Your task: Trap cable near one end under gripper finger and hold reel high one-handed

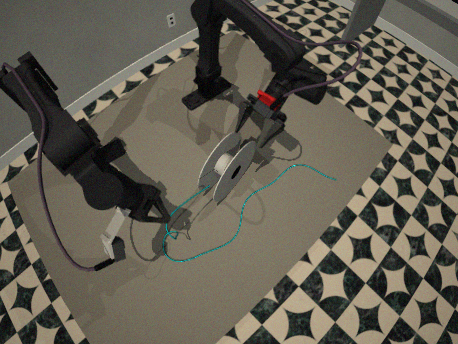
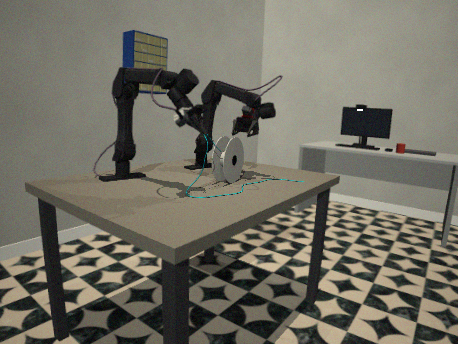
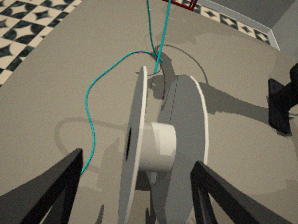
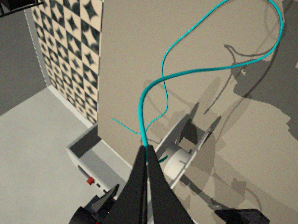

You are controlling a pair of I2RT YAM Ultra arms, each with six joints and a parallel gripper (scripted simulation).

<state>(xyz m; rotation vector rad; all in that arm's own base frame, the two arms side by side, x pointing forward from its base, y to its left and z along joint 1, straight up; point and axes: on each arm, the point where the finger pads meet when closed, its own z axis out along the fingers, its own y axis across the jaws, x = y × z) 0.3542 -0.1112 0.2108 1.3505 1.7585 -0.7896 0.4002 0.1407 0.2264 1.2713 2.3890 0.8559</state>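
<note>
Right now my right hand is 22 cm to the right of the white reel, 13 cm above it and 7 cm past it.
My left hand is 110 mm above the white reel, 60 mm to the left of it and 10 mm past it.
</note>
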